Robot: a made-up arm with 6 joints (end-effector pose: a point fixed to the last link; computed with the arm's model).
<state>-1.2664 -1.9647 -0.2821 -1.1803 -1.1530 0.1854</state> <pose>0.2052 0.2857 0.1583 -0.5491 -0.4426 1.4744</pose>
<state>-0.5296 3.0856 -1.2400 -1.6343 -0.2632 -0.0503</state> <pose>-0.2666 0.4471 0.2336 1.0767 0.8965 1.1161</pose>
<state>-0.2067 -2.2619 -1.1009 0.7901 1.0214 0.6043</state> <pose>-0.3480 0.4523 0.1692 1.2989 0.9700 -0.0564</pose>
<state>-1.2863 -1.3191 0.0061 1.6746 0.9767 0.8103</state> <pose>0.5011 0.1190 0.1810 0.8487 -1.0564 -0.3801</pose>
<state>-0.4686 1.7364 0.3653 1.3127 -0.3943 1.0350</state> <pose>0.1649 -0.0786 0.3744 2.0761 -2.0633 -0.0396</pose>
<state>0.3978 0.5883 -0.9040 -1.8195 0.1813 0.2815</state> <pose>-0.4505 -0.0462 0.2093 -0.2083 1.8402 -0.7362</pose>
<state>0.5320 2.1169 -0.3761 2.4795 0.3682 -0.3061</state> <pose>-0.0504 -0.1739 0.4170 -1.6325 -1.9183 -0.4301</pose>
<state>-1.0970 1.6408 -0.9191 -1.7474 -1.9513 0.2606</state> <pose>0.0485 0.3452 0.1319 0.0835 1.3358 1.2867</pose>
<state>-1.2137 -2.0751 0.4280 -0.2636 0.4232 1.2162</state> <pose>0.1028 0.1501 0.0420 0.5273 1.0190 1.5918</pose>
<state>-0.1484 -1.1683 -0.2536 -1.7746 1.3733 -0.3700</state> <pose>-0.1077 0.0212 0.0251 0.0075 1.2285 2.7132</pose>
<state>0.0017 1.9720 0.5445 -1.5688 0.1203 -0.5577</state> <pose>0.1672 0.0569 0.3467 0.8246 -2.6037 -0.7597</pose>
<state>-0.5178 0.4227 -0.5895 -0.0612 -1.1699 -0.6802</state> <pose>-0.0512 0.2124 0.2980 1.1072 -1.7420 -0.5042</pose>
